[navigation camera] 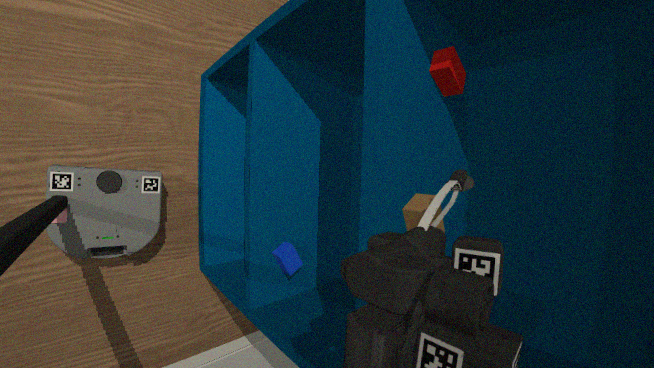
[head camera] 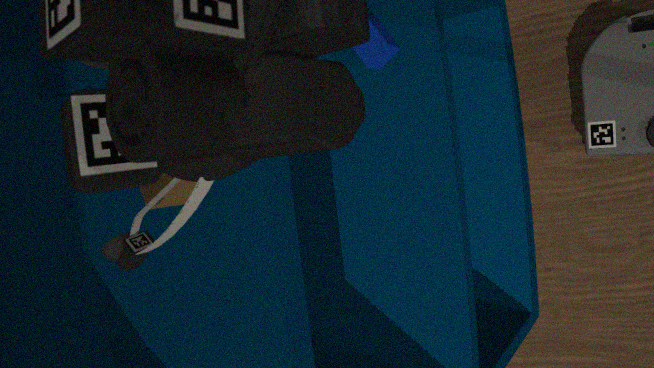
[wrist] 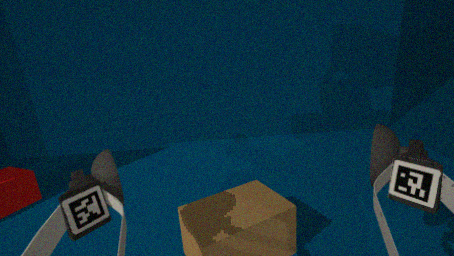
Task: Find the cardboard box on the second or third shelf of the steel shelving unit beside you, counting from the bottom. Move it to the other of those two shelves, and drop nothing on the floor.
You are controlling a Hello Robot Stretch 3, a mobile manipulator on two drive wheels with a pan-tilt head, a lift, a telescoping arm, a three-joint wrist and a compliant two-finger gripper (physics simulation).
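The brown cardboard box sits on the third shelf from the bottom of the blue shelving unit. My gripper is open and empty. In the wrist view its fingers stand wide on either side of the box, with a gap on each side, and the box shows low between them. One fingertip shows in the head view and in the navigation view; the other is hidden. The finger strips and the dark wrist cover part of the box in the head and navigation views.
A red box stands on the same shelf, to the left of the cardboard box in the wrist view. A blue box is on the second shelf. My grey base stands on the wooden floor beside the unit.
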